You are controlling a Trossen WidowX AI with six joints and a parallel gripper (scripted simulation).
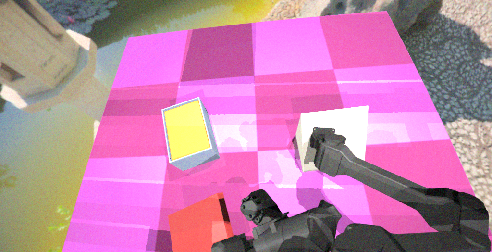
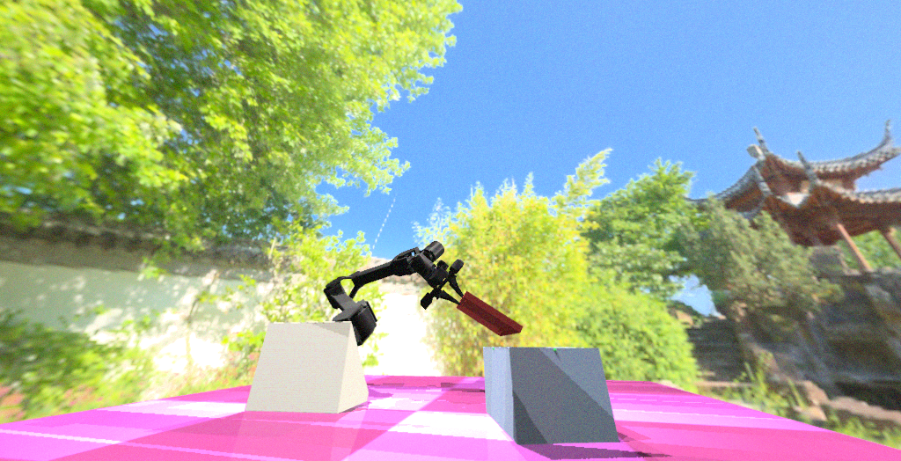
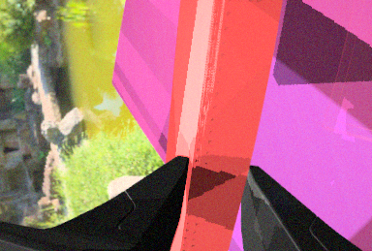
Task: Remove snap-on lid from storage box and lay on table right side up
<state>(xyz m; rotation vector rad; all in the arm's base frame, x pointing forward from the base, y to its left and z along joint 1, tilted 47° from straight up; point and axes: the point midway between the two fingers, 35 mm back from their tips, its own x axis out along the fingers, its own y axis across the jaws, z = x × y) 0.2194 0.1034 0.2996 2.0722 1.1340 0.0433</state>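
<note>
Right now my gripper tip is 7 cm short of the lid, 4 cm above it and 2 cm to the right of it. From my gripper tip the other things lie so: grey storage box: 32 cm to the right, 20 cm ahead, 18 cm below.
</note>
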